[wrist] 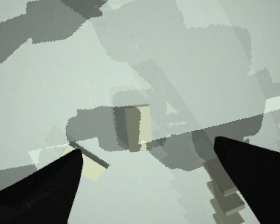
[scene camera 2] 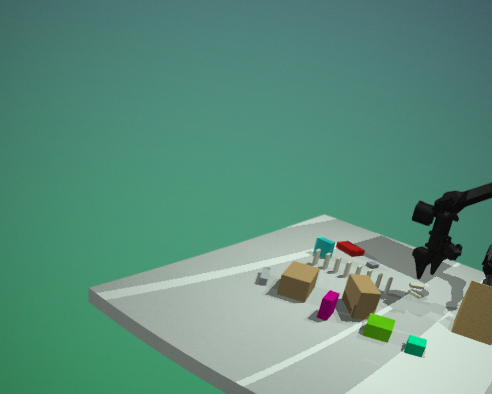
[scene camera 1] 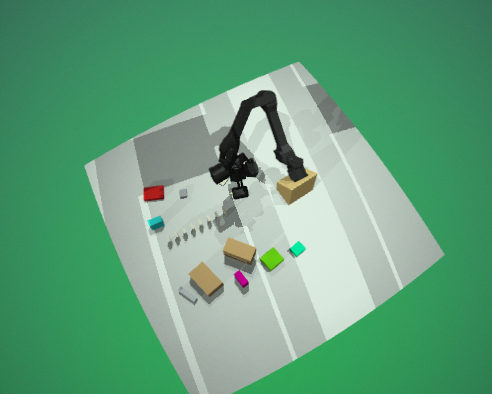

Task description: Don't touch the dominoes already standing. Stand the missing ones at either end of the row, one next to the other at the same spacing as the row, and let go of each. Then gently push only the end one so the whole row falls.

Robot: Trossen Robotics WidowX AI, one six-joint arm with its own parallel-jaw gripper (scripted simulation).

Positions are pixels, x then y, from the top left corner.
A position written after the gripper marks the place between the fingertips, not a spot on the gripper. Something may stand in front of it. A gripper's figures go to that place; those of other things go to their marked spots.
Scene:
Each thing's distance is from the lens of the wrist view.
gripper (wrist: 150,149): 0.10 m
cream domino (wrist: 138,122): 0.17 m

